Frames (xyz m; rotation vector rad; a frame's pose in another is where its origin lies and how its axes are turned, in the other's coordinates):
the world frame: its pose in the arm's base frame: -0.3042 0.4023 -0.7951 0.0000 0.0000 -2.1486
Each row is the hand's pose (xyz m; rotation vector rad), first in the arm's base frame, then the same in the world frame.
Working: the arm's base frame: its pose in the world frame: 0.1708 0.4745 0.7951 0.0000 0.0000 2.1486

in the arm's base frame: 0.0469 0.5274 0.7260 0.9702 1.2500 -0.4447
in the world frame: -0.2966 0.2258 1.5211 -0.6868 1.5619 1.2203
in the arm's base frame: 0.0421 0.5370 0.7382 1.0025 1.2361 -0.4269
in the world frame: -0.3020 0.2165 1.5333 -0.6589 1.5898 1.2306
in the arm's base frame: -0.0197 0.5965 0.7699 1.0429 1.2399 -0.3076
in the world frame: -0.3181 0.1322 1.5650 -0.6551 1.6643 1.3183
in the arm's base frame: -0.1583 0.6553 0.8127 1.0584 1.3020 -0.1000
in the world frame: -0.2916 -0.0160 1.6078 -0.7330 1.7745 1.4600
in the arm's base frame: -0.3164 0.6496 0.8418 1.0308 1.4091 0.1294
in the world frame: -0.2005 -0.1453 1.6369 -0.8906 1.8785 1.6031
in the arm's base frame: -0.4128 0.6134 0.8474 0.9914 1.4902 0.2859
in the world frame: -0.1175 -0.2063 1.6425 -1.0259 1.9362 1.6951
